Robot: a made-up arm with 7 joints.
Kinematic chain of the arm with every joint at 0, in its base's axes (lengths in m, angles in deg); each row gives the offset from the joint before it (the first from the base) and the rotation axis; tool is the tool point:
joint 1: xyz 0 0 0.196 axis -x
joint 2: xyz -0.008 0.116 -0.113 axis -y
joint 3: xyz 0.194 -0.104 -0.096 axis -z
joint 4: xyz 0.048 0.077 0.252 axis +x
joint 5: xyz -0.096 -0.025 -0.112 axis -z
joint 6: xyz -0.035 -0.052 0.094 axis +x
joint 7: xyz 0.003 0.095 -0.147 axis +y
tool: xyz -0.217 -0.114 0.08
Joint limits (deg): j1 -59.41..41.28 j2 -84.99..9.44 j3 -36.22..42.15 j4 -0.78..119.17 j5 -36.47..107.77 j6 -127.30..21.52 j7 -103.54..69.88
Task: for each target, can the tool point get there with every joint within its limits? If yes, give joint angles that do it. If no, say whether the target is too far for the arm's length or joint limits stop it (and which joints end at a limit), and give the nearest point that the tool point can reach.
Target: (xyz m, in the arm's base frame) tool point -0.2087 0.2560 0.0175
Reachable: yes | joints -7.27 -52.73 0.16 91.39 2.66 -66.35 -72.11
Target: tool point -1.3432 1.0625 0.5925
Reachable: no: too far | nearest point -0.2320 0.5149 0.2457 | short by 1.286 m
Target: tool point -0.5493 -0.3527 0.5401
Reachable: no: joint limits stop it (at a limit: joint 1, joint 2, joint 4, joint 5) | nearest point -0.2809 -0.1995 0.4048 | short by 0.337 m
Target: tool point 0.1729 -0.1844 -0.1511
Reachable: yes | joints 3.30 -8.20 -24.62 40.37 -25.06 -67.72 -71.33
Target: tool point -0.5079 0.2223 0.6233
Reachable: no: joint limits stop it (at a limit: joint 2, joint 4) | nearest point -0.2718 0.1469 0.4783 | short by 0.287 m
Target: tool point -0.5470 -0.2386 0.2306
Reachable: no: joint limits stop it (at a limit: joint 1, joint 2, joint 3, joint 4) | nearest point -0.3343 -0.1587 0.2374 | short by 0.227 m
